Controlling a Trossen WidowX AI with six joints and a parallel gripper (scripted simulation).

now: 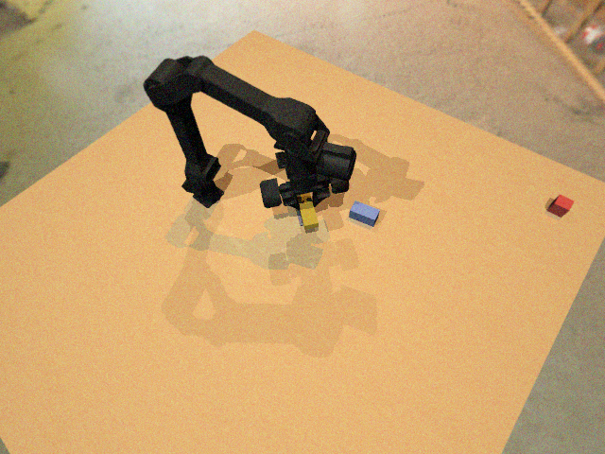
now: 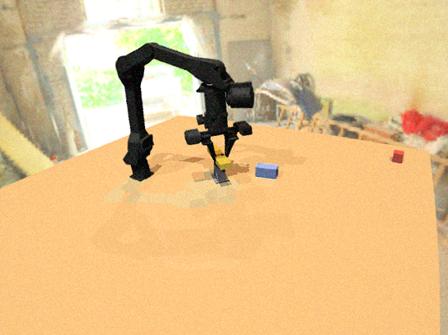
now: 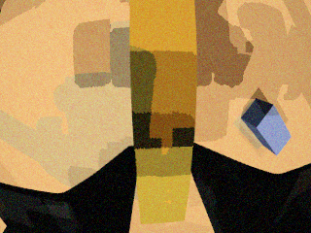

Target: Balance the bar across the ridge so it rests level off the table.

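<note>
Right now the yellow bar is 2 cm to the left of my gripper tip and 2 cm behind it. Round my gripper tip: blue block (10 cm to the left, 10 cm ahead, 6 cm below); small red block (46 cm ahead, 40 cm to the left, 6 cm below).
</note>
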